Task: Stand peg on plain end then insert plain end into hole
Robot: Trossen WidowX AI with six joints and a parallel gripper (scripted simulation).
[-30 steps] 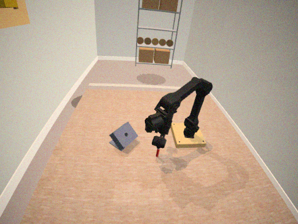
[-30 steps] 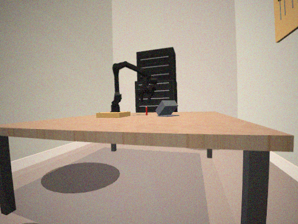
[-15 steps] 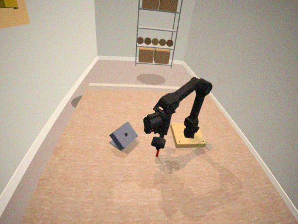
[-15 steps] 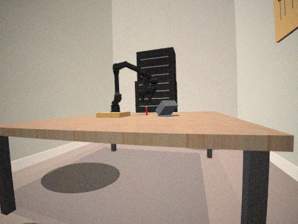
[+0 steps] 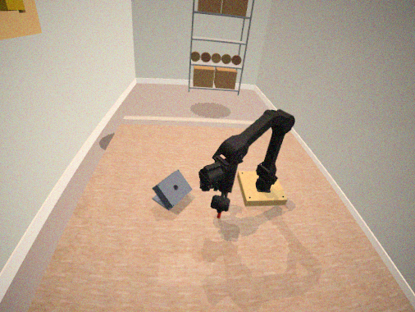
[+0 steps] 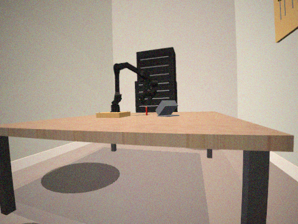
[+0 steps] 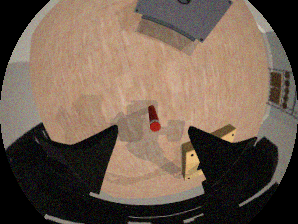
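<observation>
The red peg is 3 cm below my gripper tip. The rest, counted from my gripper tip: grey sloped panel 20 cm ahead, 8 cm to the right, 3 cm below.
</observation>
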